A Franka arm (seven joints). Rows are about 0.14 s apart.
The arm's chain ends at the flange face. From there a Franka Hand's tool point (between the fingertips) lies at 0.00 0.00 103.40 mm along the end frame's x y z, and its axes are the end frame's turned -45 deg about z.
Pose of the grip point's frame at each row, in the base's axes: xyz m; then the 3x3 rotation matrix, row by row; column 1 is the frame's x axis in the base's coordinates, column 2 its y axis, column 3 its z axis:
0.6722 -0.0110 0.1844; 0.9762 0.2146 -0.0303; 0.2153 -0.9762 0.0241; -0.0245 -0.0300 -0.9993
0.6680 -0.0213 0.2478; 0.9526 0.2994 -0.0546; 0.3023 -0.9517 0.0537; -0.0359 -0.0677 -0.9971
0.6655 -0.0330 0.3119; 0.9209 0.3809 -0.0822; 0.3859 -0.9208 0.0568; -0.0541 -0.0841 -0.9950
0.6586 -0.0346 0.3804; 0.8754 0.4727 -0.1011; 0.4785 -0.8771 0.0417; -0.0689 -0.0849 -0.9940
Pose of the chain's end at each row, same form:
0.6753 -0.0135 0.2877; 0.8420 -0.5385 -0.0303; -0.5380 -0.8425 0.0241; -0.0385 -0.0039 -0.9993
0.6736 -0.0269 0.3509; 0.8853 -0.4619 -0.0546; -0.4592 -0.8867 0.0537; -0.0733 -0.0225 -0.9971
0.6740 -0.0389 0.4148; 0.9205 -0.3818 -0.0822; -0.3782 -0.9240 0.0568; -0.0977 -0.0212 -0.9950
0.6691 -0.0389 0.4832; 0.9533 -0.2848 -0.1011; -0.2819 -0.9586 0.0417; -0.1088 -0.0113 -0.9940

